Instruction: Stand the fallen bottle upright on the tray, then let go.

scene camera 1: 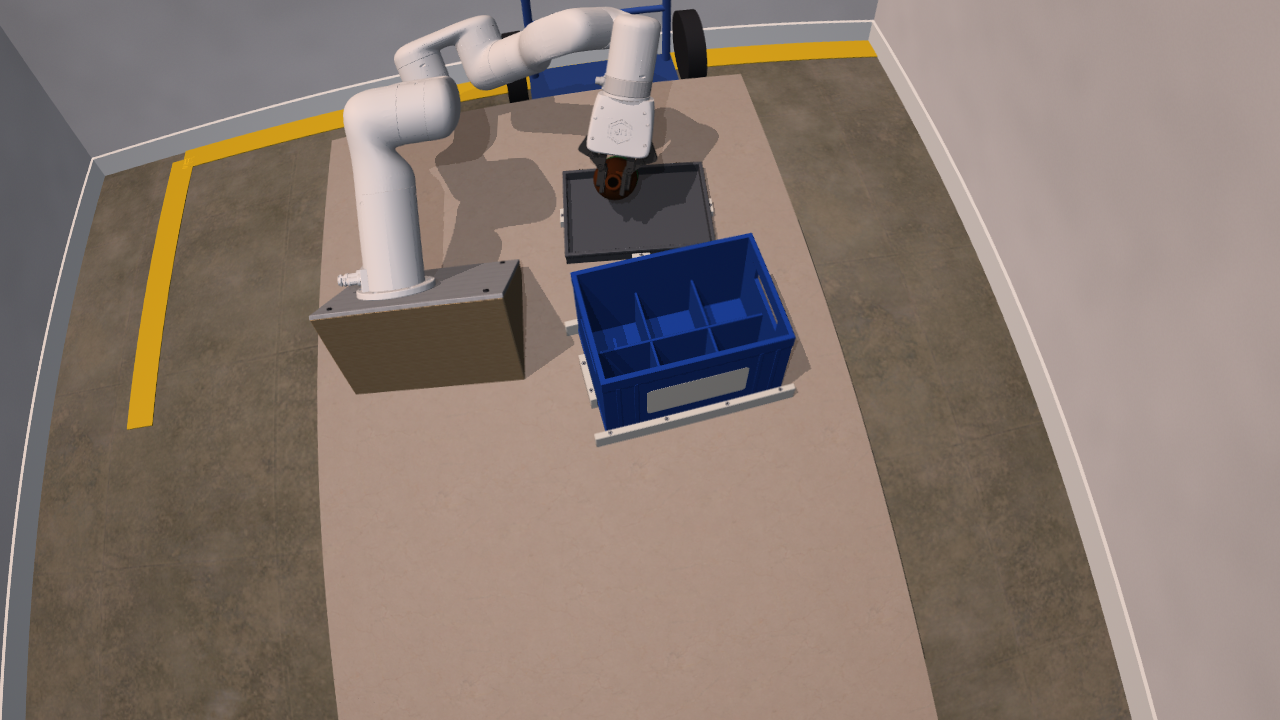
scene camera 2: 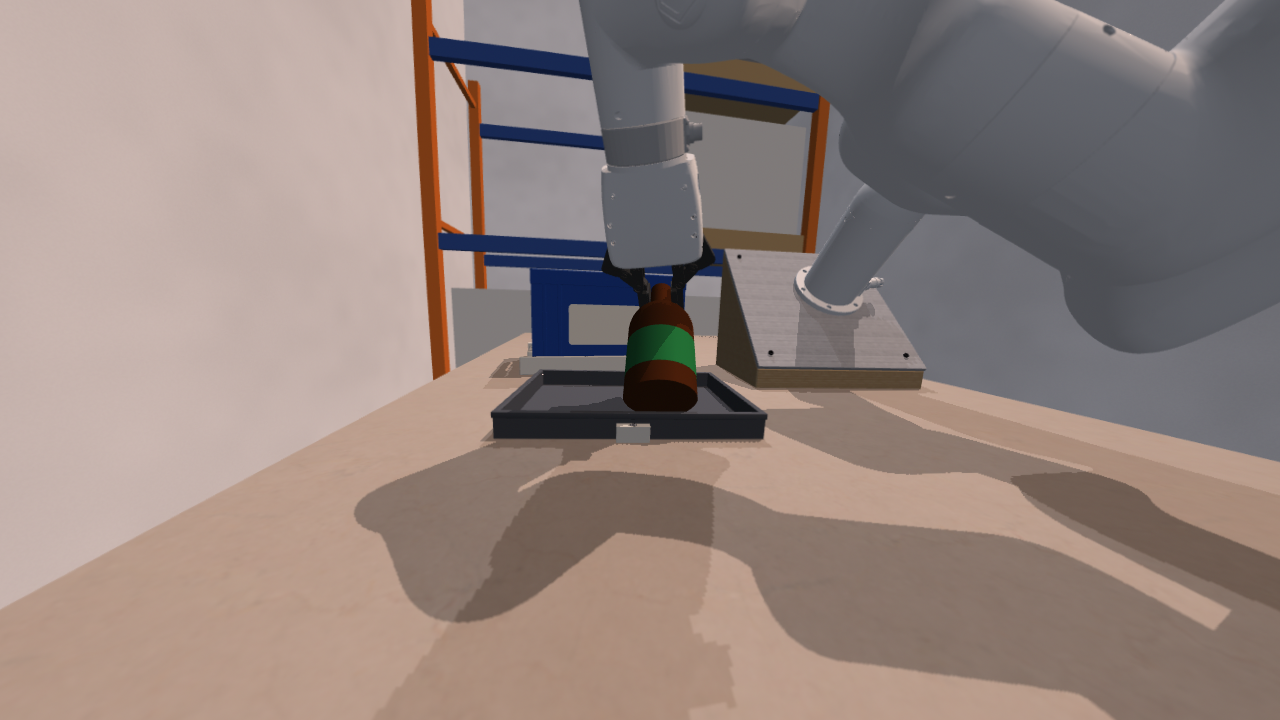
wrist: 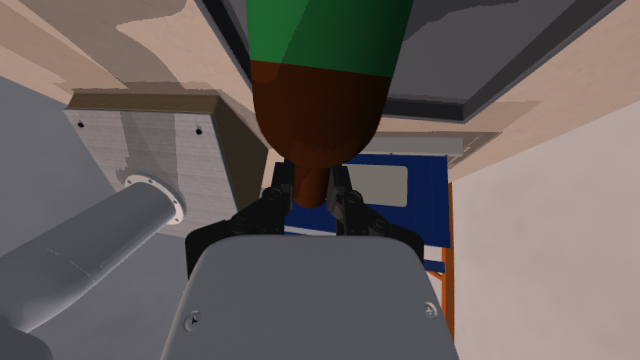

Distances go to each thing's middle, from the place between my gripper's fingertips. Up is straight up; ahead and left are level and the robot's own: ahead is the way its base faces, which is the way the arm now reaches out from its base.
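Brown bottle (scene camera 2: 660, 372): my gripper is 3 cm above it, 6 cm to the right of it and 2 cm short of it. Pale rail (scene camera 1: 696, 415): 10 cm below my hand, 37 cm to the right of it, 6 cm ahead of it.
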